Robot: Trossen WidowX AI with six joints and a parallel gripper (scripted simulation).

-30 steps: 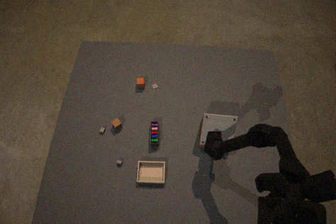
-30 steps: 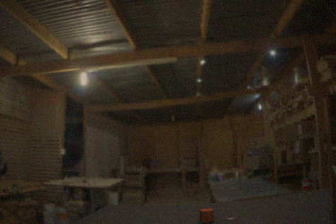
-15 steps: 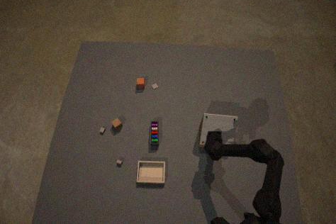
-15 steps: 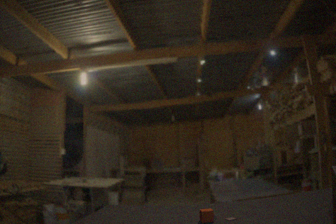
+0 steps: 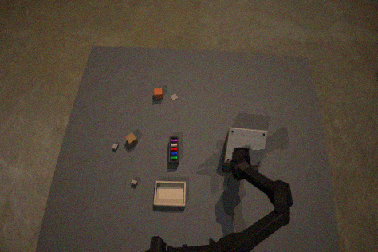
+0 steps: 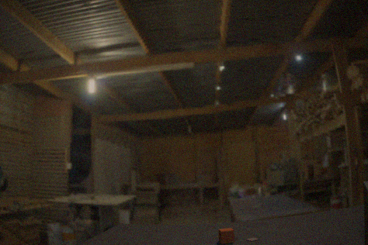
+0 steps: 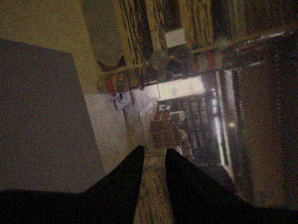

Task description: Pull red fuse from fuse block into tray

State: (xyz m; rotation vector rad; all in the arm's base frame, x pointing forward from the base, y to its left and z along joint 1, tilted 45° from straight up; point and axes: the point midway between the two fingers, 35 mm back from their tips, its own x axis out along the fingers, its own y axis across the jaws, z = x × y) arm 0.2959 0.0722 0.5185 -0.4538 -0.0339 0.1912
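My gripper tip is 6 cm past the red fuse, 45 cm to the left of it and 35 cm above it. Round my gripper tip: tan cube 15 cm ahead, 49 cm to the right, 36 cm below; then orange cube 5 cm ahead, 75 cm to the right, 36 cm below; then shallow white tray 5 cm behind, 25 cm to the right, 37 cm below.
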